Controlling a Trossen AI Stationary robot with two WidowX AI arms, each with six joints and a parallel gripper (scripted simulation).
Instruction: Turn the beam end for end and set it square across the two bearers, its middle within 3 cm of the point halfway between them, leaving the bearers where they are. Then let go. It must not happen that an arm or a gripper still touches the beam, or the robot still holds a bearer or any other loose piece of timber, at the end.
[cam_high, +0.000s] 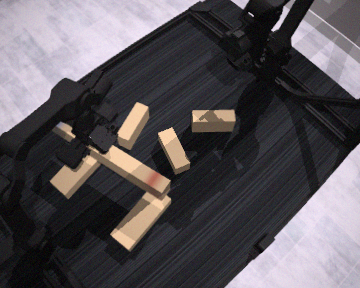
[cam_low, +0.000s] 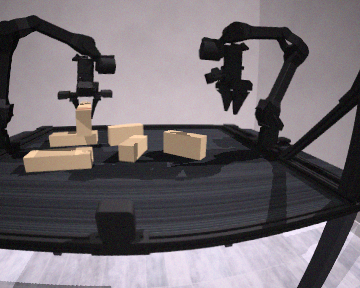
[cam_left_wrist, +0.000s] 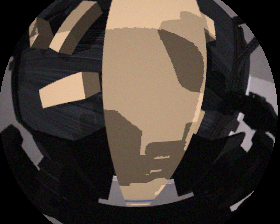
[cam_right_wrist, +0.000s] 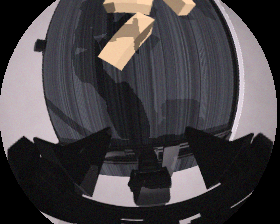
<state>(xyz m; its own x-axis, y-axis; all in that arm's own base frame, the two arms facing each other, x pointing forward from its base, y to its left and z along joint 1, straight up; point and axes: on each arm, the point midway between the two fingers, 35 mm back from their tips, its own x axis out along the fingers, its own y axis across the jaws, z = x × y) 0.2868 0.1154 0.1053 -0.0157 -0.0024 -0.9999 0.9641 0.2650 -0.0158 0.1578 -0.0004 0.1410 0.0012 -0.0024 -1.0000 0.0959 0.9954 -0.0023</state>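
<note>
My left gripper is now 50 mm past the beam, 10 mm to the left of it and 10 mm above it.
</note>
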